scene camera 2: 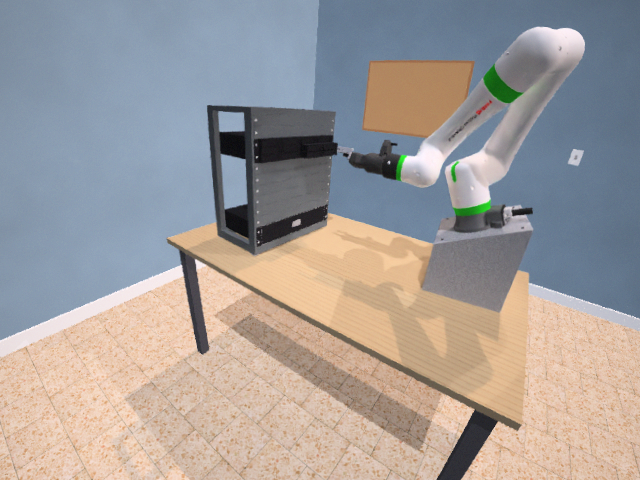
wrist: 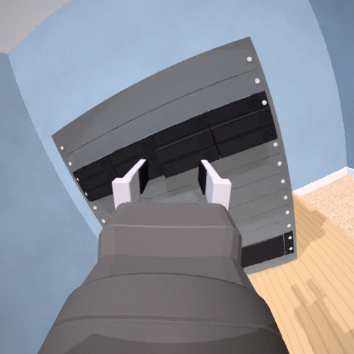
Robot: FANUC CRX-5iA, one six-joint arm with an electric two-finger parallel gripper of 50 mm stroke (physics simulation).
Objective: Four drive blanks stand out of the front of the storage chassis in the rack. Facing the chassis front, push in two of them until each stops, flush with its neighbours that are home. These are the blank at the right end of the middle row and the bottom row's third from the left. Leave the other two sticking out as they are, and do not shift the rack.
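Pixels of known places: gripper, between the fingertips: [scene camera 2: 340, 151]; arm's base, origin of its link: [scene camera 2: 475, 225].
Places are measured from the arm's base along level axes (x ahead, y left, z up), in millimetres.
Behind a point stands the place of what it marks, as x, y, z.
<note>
The storage chassis [scene camera 2: 279, 148] @(709, 332, 197) [wrist: 95, 191] is a black band of dark blanks across the upper part of the grey rack [scene camera 2: 292, 183] @(728, 237, 37) [wrist: 150, 112]. In the scene view a dark block of blanks [scene camera 2: 318, 150] @(681, 127, 180) stands out near its right end. In the wrist view the bottom row's third blank from the left [wrist: 191, 157] stands out; the middle row's right-end blank [wrist: 244, 126] is dark, and how far it stands out is hard to tell. My gripper [scene camera 2: 344, 150] @(545, 144, 195) [wrist: 173, 169] is open and empty, close before the chassis. In the wrist view its fingertips lie below the left and third blanks; contact cannot be told.
A black unit with a pale label [scene camera 2: 276, 227] @(725, 333, -149) [wrist: 262, 251] sits at the rack's bottom. The rack stands on the wooden table [scene camera 2: 310, 289] @(392, 461, -253) [wrist: 282, 300]. The arm's grey pedestal [scene camera 2: 473, 263] @(-50, 123, -92) is at the table's other end. A cork board [scene camera 2: 413, 95] hangs on the wall behind.
</note>
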